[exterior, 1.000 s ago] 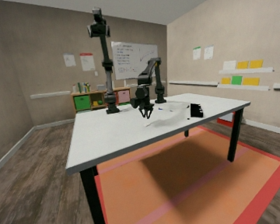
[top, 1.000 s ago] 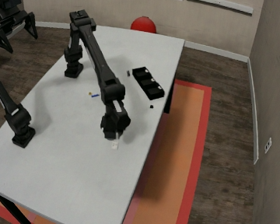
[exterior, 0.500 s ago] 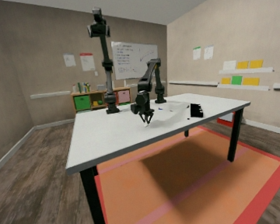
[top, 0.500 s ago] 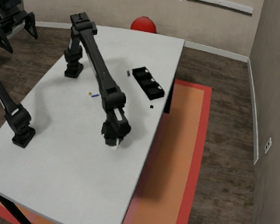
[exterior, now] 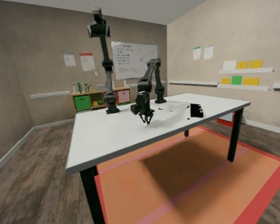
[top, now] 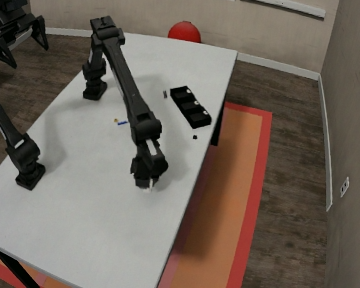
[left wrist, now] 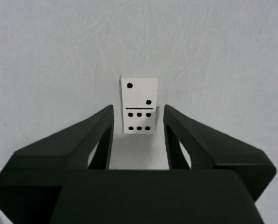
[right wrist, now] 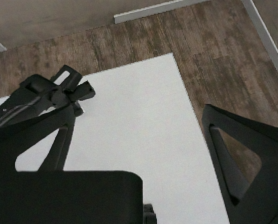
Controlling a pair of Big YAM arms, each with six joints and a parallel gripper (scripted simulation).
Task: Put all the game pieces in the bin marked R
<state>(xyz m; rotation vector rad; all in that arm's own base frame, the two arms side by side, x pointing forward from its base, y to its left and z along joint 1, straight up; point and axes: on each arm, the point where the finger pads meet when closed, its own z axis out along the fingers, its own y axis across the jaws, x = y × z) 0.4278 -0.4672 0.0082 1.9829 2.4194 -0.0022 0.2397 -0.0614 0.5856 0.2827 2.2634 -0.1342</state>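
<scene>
My left hand is 2 cm above the white domino. From my left hand the other things lie so: blue piece 28 cm to the left, 22 cm behind, 2 cm below; then yellow piece 29 cm to the left, 25 cm behind, 2 cm below; then black piece 30 cm to the left, 9 cm ahead, 2 cm below.
</scene>
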